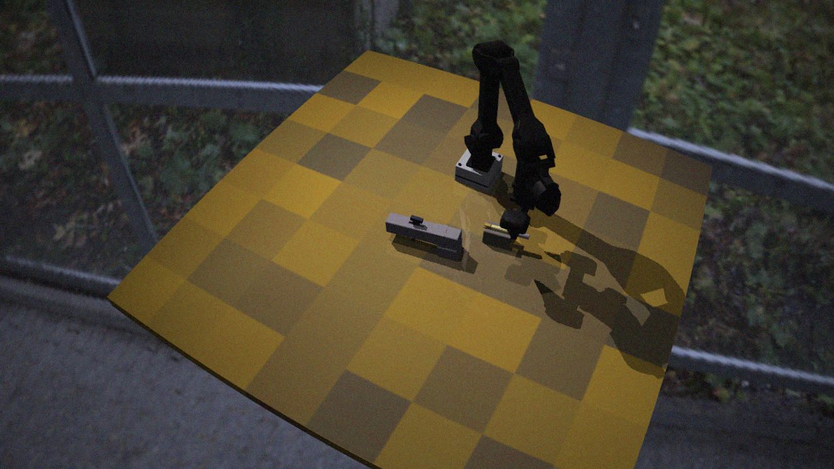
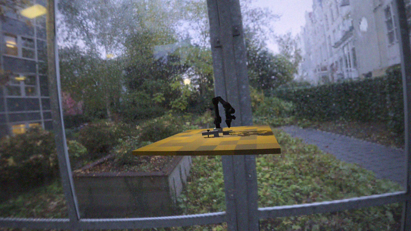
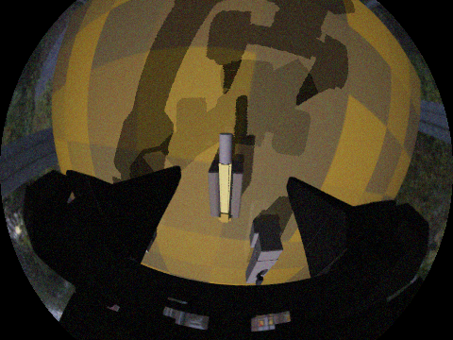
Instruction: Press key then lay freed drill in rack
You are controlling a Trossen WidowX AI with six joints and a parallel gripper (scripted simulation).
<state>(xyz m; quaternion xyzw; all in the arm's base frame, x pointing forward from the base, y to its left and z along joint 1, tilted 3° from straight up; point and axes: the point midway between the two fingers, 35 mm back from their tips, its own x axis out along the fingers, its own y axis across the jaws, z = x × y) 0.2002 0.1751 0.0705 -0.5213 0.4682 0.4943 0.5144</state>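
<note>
Right now the drill is 40 mm to the right of my gripper tip, 40 mm below it and 10 mm behind it. Round my gripper tip: grey block 210 mm to the right, 80 mm ahead, 40 mm below; then dark t-shaped key 230 mm to the right, 90 mm ahead, 30 mm below; then grey rack 60 mm below, 50 mm to the right.
</note>
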